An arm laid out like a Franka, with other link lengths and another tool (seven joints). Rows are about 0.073 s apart.
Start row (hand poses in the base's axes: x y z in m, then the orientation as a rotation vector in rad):
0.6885 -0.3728 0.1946 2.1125 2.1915 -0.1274
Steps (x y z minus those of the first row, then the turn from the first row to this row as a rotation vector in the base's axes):
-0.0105 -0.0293 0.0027 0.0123 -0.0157 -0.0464
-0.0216 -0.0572 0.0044 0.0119 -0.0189 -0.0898
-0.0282 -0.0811 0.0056 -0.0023 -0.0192 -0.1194
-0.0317 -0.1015 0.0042 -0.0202 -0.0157 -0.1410
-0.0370 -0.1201 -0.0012 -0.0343 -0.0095 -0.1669
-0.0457 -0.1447 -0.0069 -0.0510 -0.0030 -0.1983
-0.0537 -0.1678 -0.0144 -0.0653 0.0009 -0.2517
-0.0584 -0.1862 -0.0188 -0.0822 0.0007 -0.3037
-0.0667 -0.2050 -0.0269 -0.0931 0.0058 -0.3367
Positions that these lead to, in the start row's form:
0.6780 -0.4021 0.1973 2.1640 2.1409 -0.1006
0.6669 -0.4300 0.1990 2.2097 2.0928 -0.1007
0.6603 -0.4539 0.2002 2.2335 2.0535 -0.1177
0.6568 -0.4743 0.1988 2.2479 2.0229 -0.1420
0.6515 -0.4929 0.1934 2.2695 1.9905 -0.1654
0.6428 -0.5175 0.1877 2.2948 1.9505 -0.1920
0.6348 -0.5406 0.1802 2.3413 1.8848 -0.2146
0.6301 -0.5590 0.1758 2.3812 1.8164 -0.2351
0.6218 -0.5778 0.1677 2.4077 1.7748 -0.2539

